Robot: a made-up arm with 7 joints.
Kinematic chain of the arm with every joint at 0, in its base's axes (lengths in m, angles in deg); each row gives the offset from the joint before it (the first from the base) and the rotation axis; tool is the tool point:
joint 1: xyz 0 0.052 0 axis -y
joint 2: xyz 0 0.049 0 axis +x
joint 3: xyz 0 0 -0.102 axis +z
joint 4: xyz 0 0 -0.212 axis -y
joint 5: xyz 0 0 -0.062 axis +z
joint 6: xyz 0 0 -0.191 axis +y
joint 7: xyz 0 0 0 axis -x
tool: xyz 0 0 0
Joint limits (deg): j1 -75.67..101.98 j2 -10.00..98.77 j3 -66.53..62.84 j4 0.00..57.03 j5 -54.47..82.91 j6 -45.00..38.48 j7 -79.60..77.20
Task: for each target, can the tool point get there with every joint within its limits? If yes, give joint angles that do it. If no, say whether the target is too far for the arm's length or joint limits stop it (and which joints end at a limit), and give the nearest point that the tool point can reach.
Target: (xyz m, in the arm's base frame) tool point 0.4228 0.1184 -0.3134
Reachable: yes | joints 39.60 15.70 -43.96 43.80 -31.63 3.11 -18.88
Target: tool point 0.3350 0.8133 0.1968
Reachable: no: too far | nearest point 0.2386 0.5978 0.1138 | short by 0.250 m
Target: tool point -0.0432 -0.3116 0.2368
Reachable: no: joint limits stop it (at a limit: joint 1, joint 2, joint 4) | nearest point 0.3816 -0.1572 0.1918 | short by 0.454 m
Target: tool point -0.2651 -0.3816 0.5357
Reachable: no: too far | nearest point 0.3782 -0.1142 0.2443 | short by 0.755 m
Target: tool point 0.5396 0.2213 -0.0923
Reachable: yes | joints 72.34 12.37 1.00 17.42 -38.15 19.34 -25.32
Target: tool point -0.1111 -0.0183 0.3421
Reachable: no: joint limits stop it (at a limit: joint 1, joint 2, joint 4) | nearest point 0.3817 -0.0459 0.2860 | short by 0.497 m
